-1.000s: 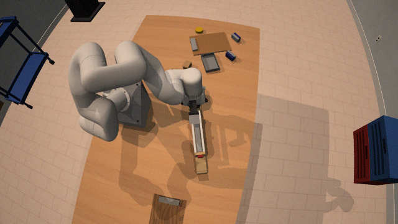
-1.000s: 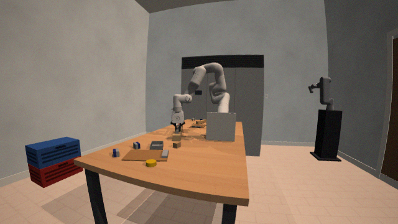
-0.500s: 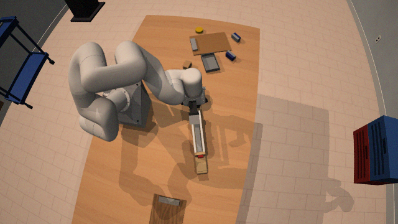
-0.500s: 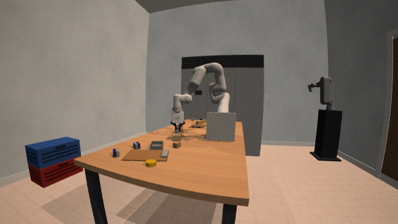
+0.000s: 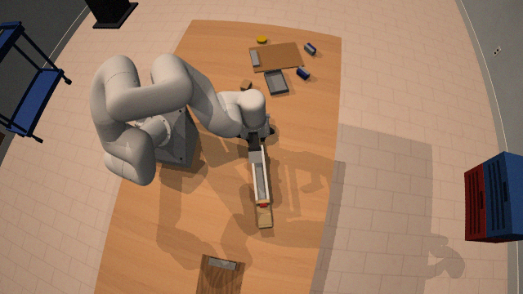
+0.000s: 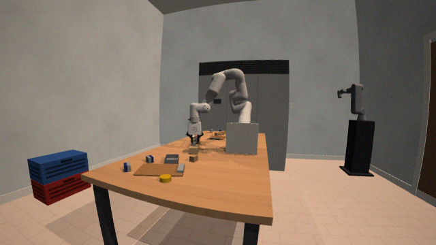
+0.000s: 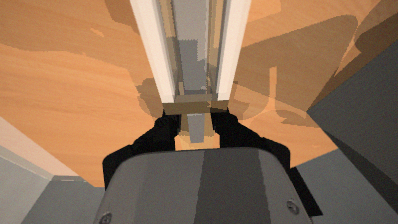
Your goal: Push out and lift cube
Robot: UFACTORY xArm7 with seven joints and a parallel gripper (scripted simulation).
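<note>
My gripper is now 90 mm short of the red cube, 220 mm to the left of it and 10 mm above it. The rest, counted from my hand: grey tray: 310 mm to the left, 60 mm below; then blue block: 120 mm ahead, 560 mm to the left, 50 mm below; then tan block: 120 mm behind, 260 mm to the left, 50 mm below.
</note>
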